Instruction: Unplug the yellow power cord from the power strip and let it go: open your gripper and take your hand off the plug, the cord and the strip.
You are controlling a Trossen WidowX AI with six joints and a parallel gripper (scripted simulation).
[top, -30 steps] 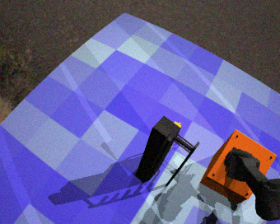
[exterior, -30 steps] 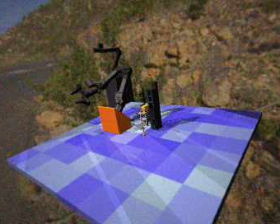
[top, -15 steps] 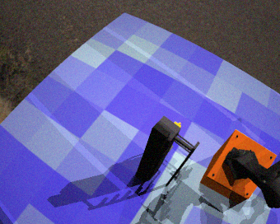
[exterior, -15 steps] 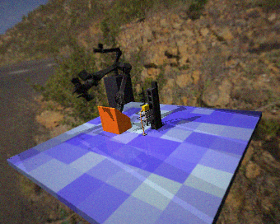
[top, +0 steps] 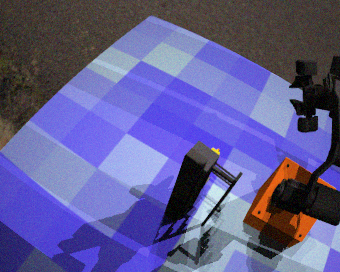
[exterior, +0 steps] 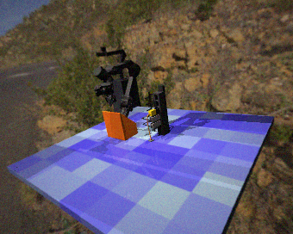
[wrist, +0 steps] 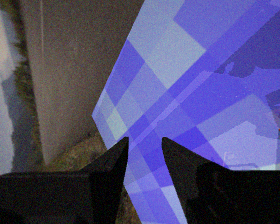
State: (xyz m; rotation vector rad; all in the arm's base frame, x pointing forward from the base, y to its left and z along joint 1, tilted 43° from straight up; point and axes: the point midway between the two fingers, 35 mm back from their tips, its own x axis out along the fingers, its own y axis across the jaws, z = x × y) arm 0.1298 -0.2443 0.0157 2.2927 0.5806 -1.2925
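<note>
The yellow plug is 90 mm ahead of my gripper tip, 270 mm to the left of it and 110 mm below it.
</note>
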